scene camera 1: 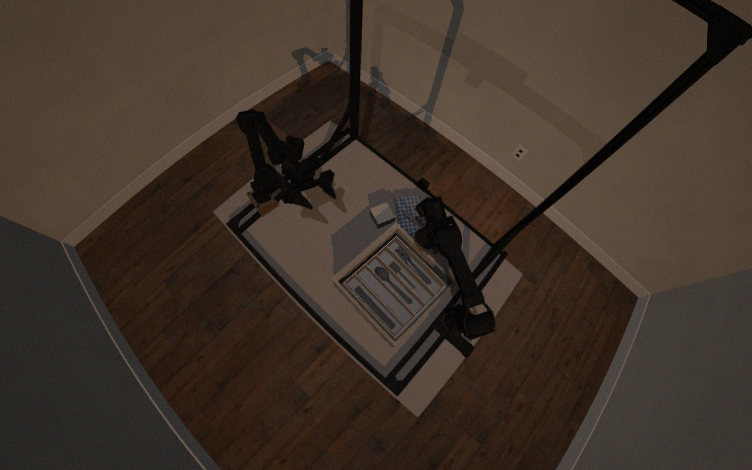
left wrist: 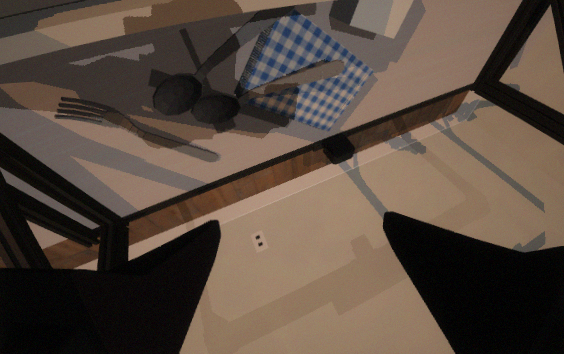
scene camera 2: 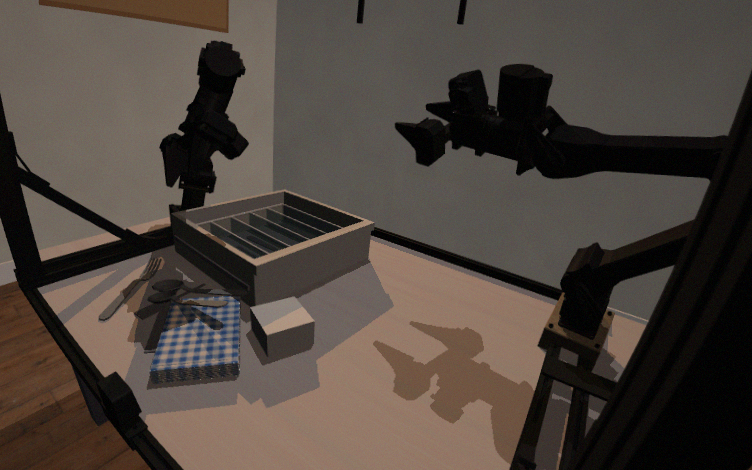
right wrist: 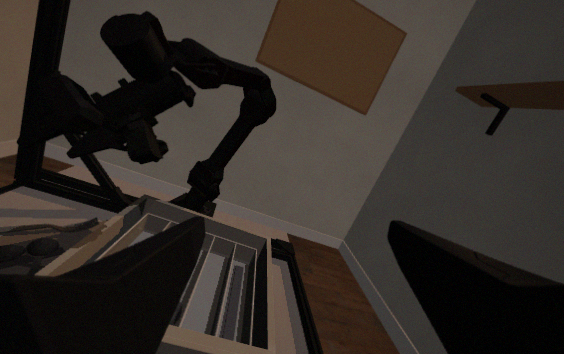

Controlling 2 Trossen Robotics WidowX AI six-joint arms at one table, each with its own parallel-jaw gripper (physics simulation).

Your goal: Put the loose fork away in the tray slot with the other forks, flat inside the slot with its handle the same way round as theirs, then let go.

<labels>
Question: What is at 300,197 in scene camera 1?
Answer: My right gripper.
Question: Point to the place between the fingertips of my left gripper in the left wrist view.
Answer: At 301,224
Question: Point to a blue checked cloth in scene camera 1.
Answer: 406,203
</labels>
